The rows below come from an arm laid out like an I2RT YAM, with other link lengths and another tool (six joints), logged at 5 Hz.
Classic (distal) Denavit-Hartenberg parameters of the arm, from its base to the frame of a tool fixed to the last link. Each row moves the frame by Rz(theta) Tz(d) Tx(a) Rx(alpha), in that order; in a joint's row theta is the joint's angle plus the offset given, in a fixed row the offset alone. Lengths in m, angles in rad.
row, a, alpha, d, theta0
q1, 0.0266, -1.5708, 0.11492, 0
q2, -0.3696, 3.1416, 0, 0
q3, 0.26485, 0, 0, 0.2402
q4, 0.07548, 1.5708, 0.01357, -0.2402
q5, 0, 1.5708, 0.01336, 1.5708
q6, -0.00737, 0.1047, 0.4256, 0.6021
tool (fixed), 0, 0, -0.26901, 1.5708
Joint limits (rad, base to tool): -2.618..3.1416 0..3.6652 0..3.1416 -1.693..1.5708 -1.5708..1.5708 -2.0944..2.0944
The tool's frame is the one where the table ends.
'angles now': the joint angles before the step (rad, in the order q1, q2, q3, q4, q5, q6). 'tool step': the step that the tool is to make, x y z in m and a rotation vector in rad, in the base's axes. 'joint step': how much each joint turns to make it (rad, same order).
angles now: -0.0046 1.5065 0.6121 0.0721 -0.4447 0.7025
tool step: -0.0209 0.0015 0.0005 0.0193 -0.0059 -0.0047
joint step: 0.0000 -0.0614 -0.0627 0.0152 -0.0109 0.0185
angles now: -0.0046 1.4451 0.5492 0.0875 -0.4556 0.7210
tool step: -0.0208 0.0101 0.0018 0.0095 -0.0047 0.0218
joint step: 0.0337 -0.0630 -0.0460 -0.0047 0.0015 0.0168
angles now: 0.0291 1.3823 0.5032 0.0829 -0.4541 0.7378
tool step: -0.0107 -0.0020 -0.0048 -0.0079 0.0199 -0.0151
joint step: 0.0018 -0.0264 -0.0246 -0.0185 0.0170 0.0079
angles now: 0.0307 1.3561 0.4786 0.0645 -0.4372 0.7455
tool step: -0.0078 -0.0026 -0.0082 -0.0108 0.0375 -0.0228
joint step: 0.0032 -0.0078 -0.0171 -0.0228 0.0246 0.0139
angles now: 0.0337 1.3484 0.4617 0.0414 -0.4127 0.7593
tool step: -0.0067 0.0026 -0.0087 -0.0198 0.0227 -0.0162
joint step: 0.0324 -0.0059 -0.0245 0.0050 0.0460 0.0263
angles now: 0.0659 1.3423 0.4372 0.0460 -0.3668 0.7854
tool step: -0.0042 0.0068 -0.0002 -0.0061 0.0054 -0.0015
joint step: 0.0416 -0.0153 -0.0060 -0.0046 0.0325 0.0308
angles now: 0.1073 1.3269 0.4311 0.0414 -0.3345 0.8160
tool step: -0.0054 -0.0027 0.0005 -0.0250 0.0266 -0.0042
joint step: 0.0033 -0.0186 0.0184 -0.0689 0.0216 -0.0089
